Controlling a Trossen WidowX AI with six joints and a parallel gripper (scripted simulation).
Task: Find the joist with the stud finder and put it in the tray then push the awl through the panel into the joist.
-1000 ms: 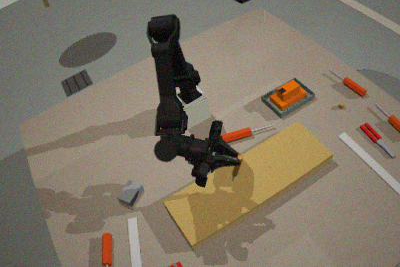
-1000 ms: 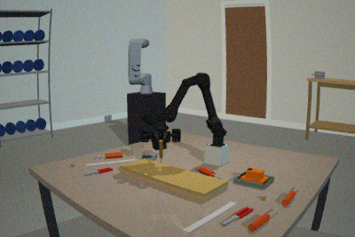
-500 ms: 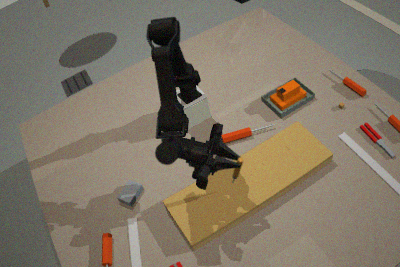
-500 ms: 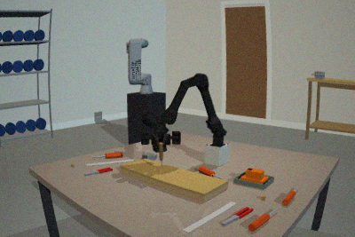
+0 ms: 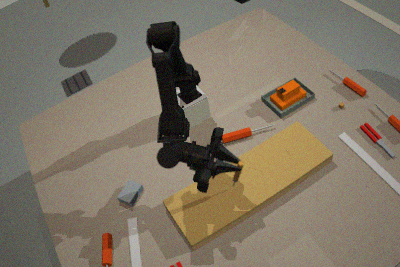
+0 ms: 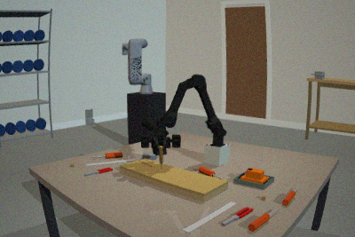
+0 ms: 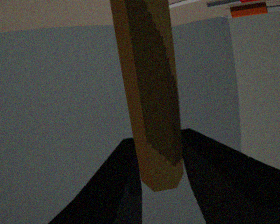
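The awl lies 1 cm behind my gripper tip, 1 cm to the right of it and 6 cm below it. The rest, counted from my gripper tip: orange stud finder: 21 cm behind, 37 cm to the left, 11 cm below; then grey-green tray: 21 cm behind, 38 cm to the left, 14 cm below; then grey block: 24 cm behind, 28 cm to the right, 14 cm below.
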